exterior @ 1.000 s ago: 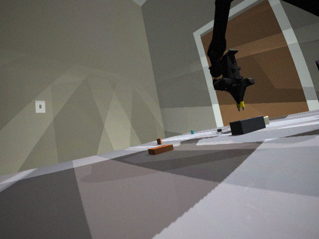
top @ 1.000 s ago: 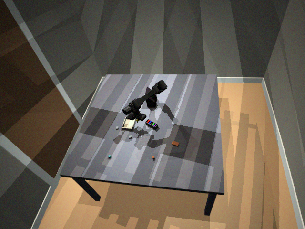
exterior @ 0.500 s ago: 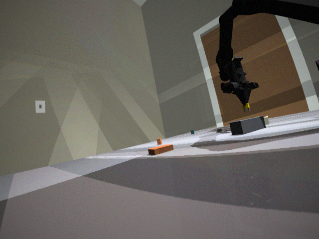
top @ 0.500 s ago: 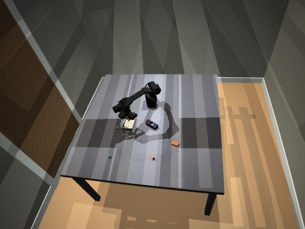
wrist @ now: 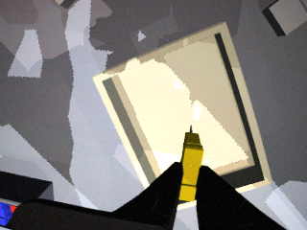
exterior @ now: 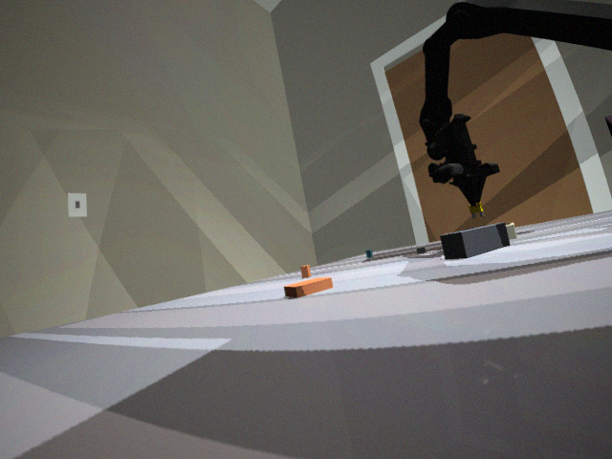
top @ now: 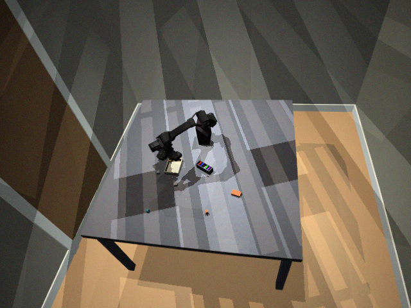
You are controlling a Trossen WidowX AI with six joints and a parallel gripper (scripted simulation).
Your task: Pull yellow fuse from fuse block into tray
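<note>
The cream tray lies 9 cm below my gripper tip. Also, from my gripper tip: orange cube 31 cm ahead, 31 cm to the left, 8 cm below; then yellow fuse 1 cm below; then teal piece 36 cm ahead, 6 cm to the right, 8 cm below.
</note>
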